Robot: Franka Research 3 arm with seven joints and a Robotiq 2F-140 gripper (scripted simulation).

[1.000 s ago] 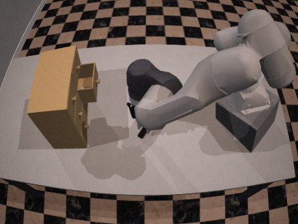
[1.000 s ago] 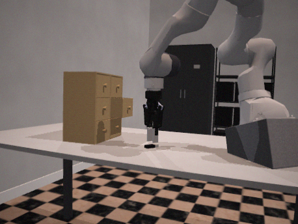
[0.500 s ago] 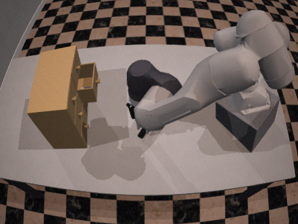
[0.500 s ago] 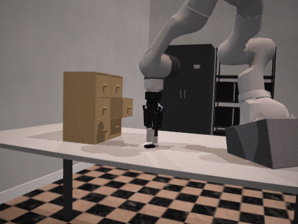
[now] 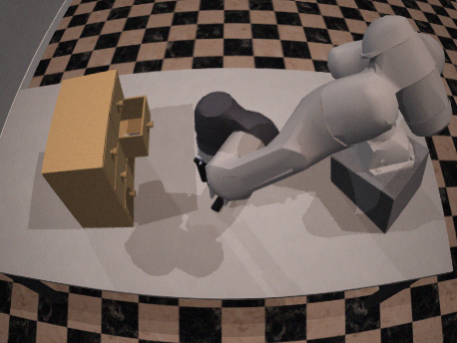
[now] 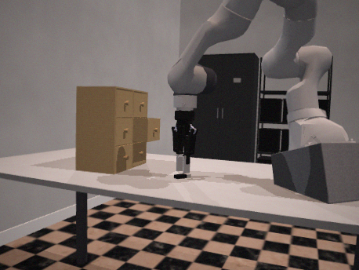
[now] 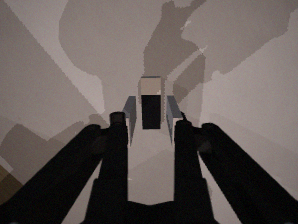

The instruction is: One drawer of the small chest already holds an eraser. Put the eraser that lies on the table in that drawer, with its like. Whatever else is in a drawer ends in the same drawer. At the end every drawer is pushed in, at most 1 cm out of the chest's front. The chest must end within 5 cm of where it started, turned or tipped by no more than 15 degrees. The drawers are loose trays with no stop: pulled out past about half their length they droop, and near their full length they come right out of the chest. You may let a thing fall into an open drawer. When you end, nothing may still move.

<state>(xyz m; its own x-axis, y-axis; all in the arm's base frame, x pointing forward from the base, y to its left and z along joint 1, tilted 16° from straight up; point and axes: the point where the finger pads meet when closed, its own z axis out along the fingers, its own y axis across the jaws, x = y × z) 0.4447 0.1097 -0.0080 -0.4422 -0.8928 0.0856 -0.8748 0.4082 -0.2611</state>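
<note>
Right now the black-and-white eraser is 1 cm to the right of my hand and 5 cm below it.
</note>
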